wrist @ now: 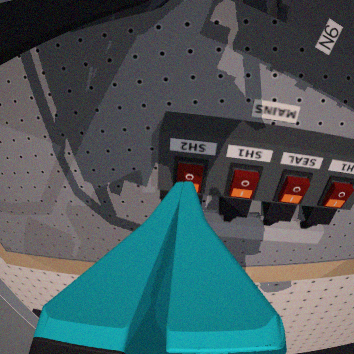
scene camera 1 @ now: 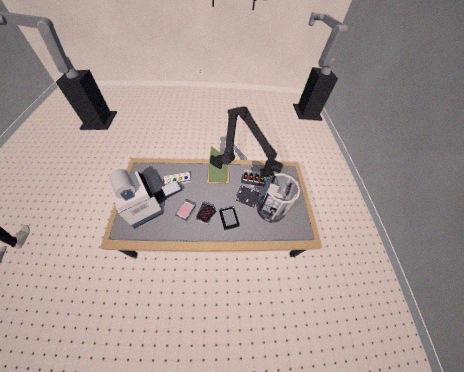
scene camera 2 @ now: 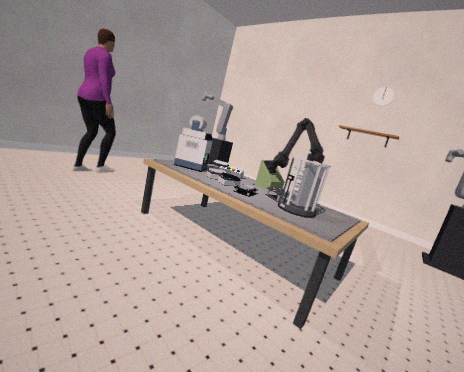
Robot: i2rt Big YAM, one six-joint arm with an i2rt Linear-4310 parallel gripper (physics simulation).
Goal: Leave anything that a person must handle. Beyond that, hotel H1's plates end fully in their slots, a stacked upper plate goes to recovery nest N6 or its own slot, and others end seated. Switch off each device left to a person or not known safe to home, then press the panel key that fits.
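Where they show: gripper, fingertip midpoint: (wrist: 185,192) (scene camera 1: 264,179); arm's base, link origin: (scene camera 1: 215,162) (scene camera 2: 269,167).
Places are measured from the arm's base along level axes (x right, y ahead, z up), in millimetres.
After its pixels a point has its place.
My gripper (wrist: 185,192) @(x -402, y 167, z -8 mm) (scene camera 1: 268,178) @(x -402, y 167, z -8 mm) is shut and empty. In the wrist view its teal fingertips overlap the lower edge of the red SH2 rocker (wrist: 189,173) @(x -417, y 91, z -123 mm); whether they touch it I cannot tell. The black MAINS strip (wrist: 220,134) @(x -388, y 119, z -140 mm) (scene camera 1: 253,181) @(x -337, y 100, z -134 mm) also bears the SH1 rocker (wrist: 245,180) @(x -368, y 81, z -123 mm), the SEAL rocker (wrist: 295,187) @(x -321, y 71, z -123 mm) and the H1 rocker (wrist: 339,192) @(x -273, y 61, z -123 mm), each showing an orange lower part. A clear round plate hotel (scene camera 1: 271,216) @(x -434, y 460, z -89 mm) (scene camera 2: 299,210) @(x -530, y 457, z -142 mm) stands right of the strip. The key panel (scene camera 1: 177,178) @(x 311, y 94, z -105 mm) (scene camera 2: 234,172) @(x 279, y 100, z -132 mm) has coloured keys. An N6 label (wrist: 329,36) @(x -307, y 209, z -115 mm) lies at the wrist view's upper right.
A white instrument (scene camera 1: 141,212) @(x 527, y 456, z -16 mm) (scene camera 2: 191,147) @(x 519, y 455, z 10 mm) stands at the table's left. A green board (scene camera 1: 218,173) @(x -24, y 73, z -57 mm) (scene camera 2: 266,175) @(x -35, y 73, z -65 mm) stands at the back. A pink-topped item (scene camera 1: 185,209) @(x 234, y 381, z -120 mm), a dark red one (scene camera 1: 206,213) @(x 68, y 423, z -104 mm) and a black frame (scene camera 1: 223,219) @(x -71, y 460, z -135 mm) lie in front. A person (scene camera 2: 95,75) stands beyond the table.
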